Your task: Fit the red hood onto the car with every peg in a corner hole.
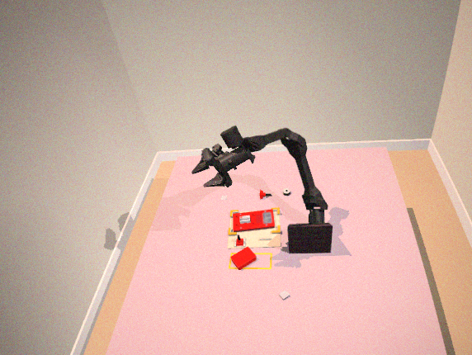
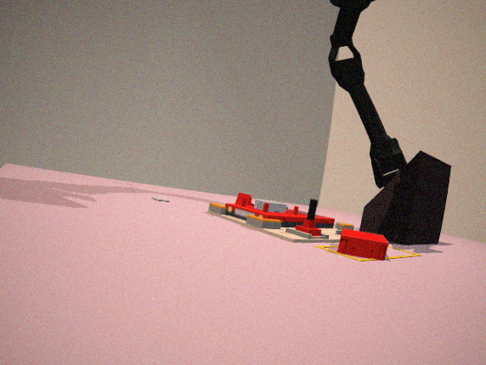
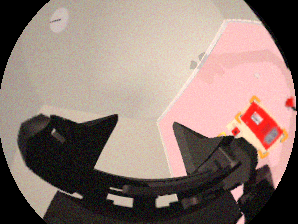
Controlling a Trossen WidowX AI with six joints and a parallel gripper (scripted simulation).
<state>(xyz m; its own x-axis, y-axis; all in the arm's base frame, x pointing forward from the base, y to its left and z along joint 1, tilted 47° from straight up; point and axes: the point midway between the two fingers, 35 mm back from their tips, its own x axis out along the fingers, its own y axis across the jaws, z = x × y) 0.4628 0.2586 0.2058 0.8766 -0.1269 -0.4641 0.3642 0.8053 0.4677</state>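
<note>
Right now my gripper tip is 46 cm above the red hood, 10 cm past it and 4 cm to the right of it. From my gripper tip the other things lie so: grey engine block 45 cm below, 16 cm to the right, 12 cm behind; jig 46 cm below, 15 cm behind, 14 cm to the right.
</note>
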